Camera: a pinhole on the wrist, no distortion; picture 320 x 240 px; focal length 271.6 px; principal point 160.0 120.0 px. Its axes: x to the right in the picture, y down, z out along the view. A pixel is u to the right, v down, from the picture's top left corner.
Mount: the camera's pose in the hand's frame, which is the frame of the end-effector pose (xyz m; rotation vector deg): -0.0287 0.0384 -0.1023 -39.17 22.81 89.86
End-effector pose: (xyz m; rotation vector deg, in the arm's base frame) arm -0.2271 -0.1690 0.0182 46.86 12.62 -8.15
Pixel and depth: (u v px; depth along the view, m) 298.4 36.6 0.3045
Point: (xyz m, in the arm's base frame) -0.1409 0.0415 0.2999
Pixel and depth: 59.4 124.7 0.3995
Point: -0.2566 -0.2648 0.3618
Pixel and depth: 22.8 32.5 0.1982
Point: -0.1937 -0.1955 0.1642
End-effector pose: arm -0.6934 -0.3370 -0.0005 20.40 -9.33 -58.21
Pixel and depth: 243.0 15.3 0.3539
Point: -0.4210 -0.2237 0.2385
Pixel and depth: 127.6 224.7 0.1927
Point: -0.6744 -0.1672 0.0964
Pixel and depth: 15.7 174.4 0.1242
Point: -0.6928 -0.2492 0.0526
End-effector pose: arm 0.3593 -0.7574 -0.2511 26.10 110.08 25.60
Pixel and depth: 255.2 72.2 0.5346
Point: 0.6141 -0.3050 -0.0286
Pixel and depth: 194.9 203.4 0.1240
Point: 0.3836 -0.6995 -0.1104
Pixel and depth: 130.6 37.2 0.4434
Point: 0.6466 -0.4669 -0.2238
